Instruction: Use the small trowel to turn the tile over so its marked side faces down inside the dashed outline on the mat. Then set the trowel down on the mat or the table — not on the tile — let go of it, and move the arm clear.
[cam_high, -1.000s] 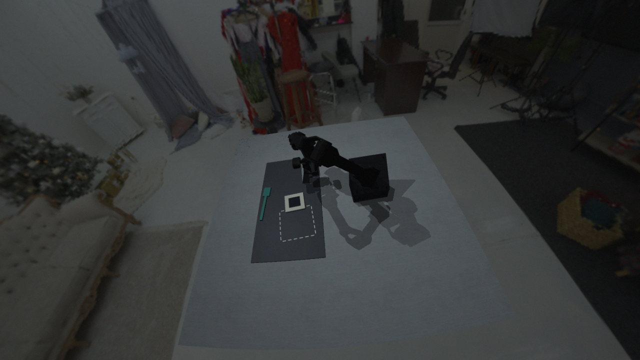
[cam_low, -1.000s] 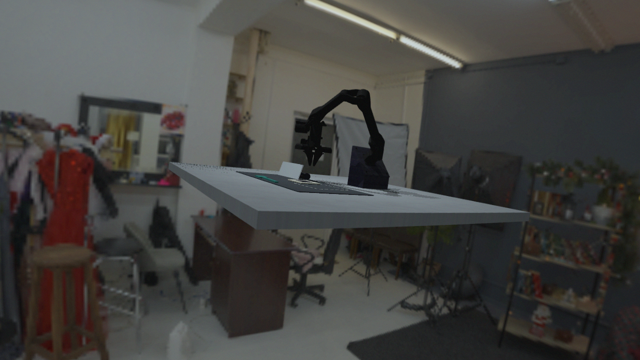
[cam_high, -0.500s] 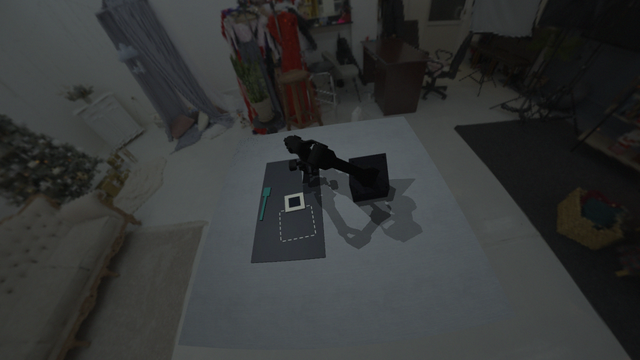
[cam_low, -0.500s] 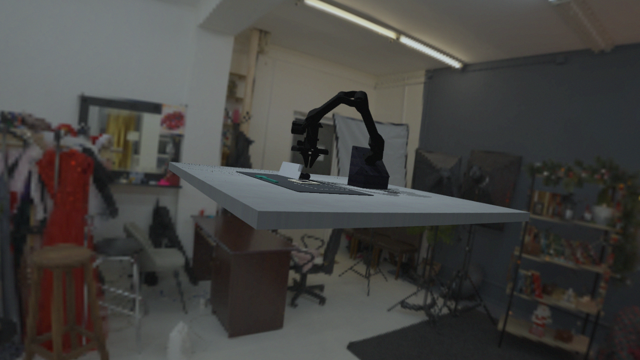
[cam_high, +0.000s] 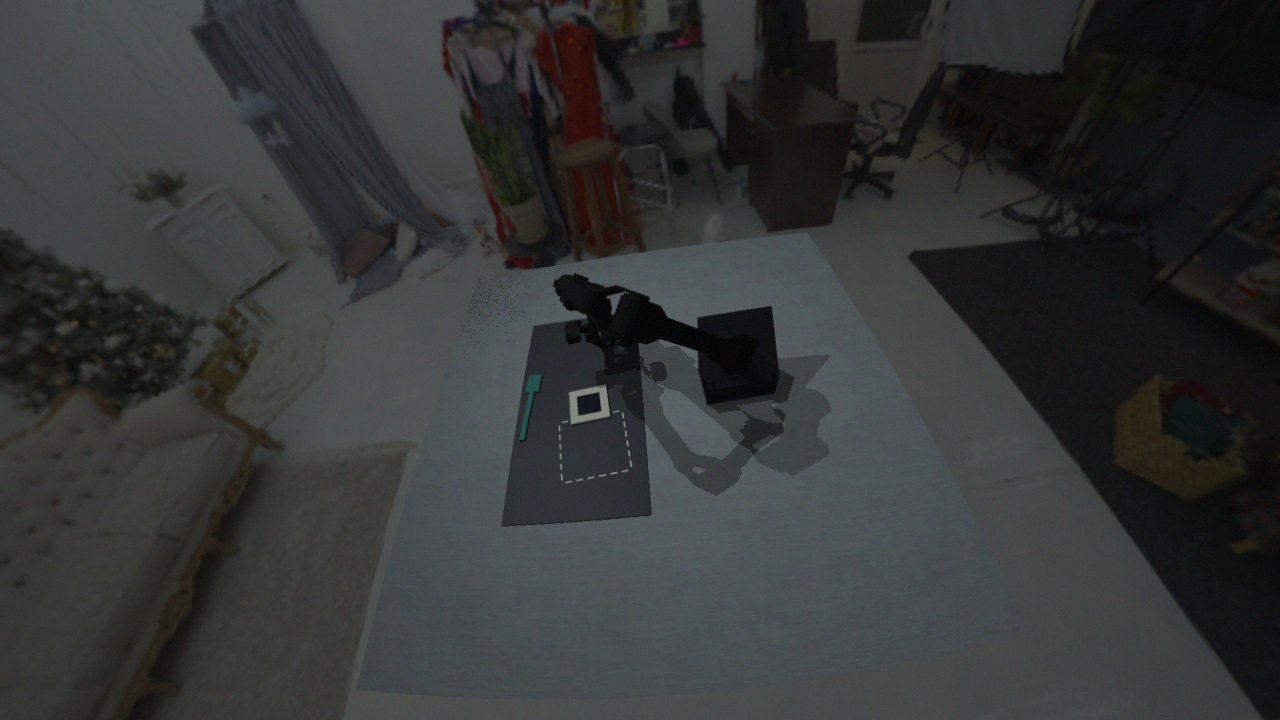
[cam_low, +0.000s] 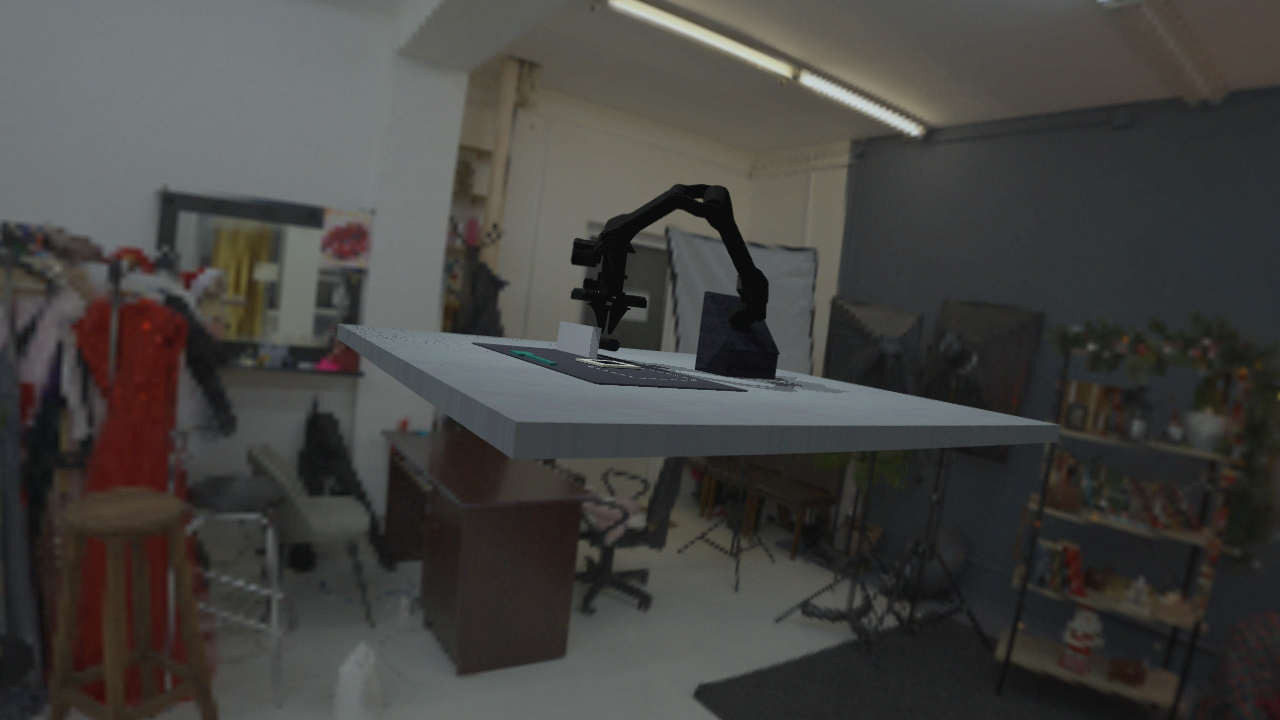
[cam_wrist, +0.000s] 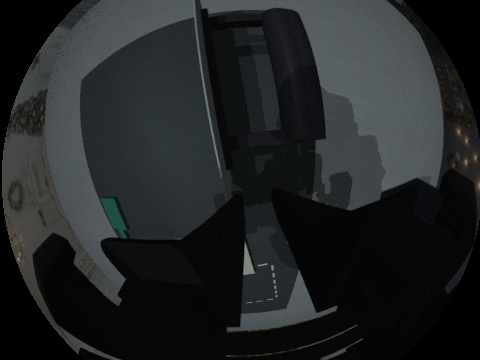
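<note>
Now: gripper tip 60 mm short of the tile, 140 mm to the right of it and 60 mm above it. The rest, counted from my gripper tip: teal trowel 230 mm ahead, 110 mm to the left, 60 mm below; then dark mat 90 mm ahead, 120 mm to the left, 80 mm below.
</note>
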